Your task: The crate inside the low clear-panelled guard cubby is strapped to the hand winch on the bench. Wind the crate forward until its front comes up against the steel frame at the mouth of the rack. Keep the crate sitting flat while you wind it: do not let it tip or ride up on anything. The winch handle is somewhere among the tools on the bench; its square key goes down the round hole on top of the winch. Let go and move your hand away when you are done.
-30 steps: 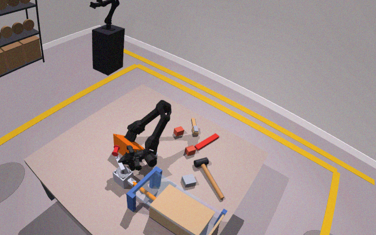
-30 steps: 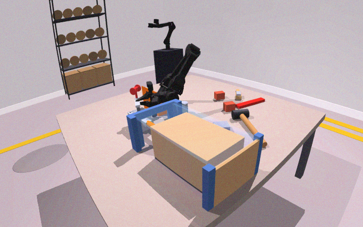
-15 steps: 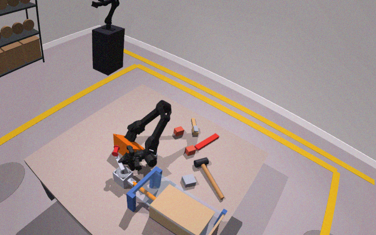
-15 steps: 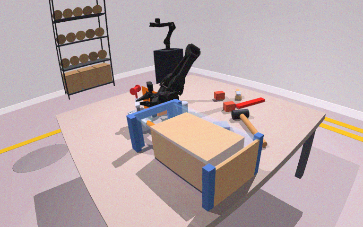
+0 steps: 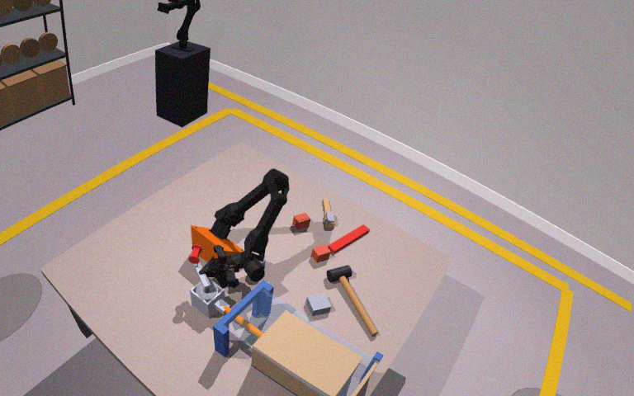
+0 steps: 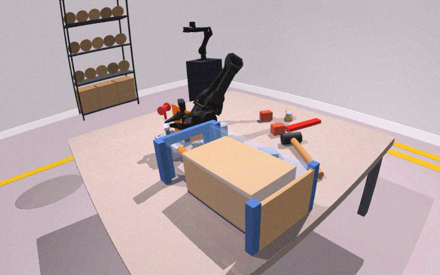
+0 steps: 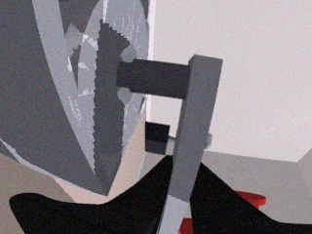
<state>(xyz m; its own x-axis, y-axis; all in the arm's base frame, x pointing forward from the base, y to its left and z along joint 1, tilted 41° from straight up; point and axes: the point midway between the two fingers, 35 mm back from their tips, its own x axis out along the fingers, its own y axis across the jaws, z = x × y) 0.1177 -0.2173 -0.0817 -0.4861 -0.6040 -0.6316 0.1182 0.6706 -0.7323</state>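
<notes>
Right now the winch handle is 10 mm to the left of my gripper tip, 10 mm behind it and 10 mm above it. The rest, counted from my gripper tip: red knob 40 mm behind, 40 mm above, 30 mm to the left; grey hand winch 90 mm below, 30 mm ahead, 20 mm to the right; blue steel frame 210 mm ahead, 30 mm to the right, 20 mm below.
</notes>
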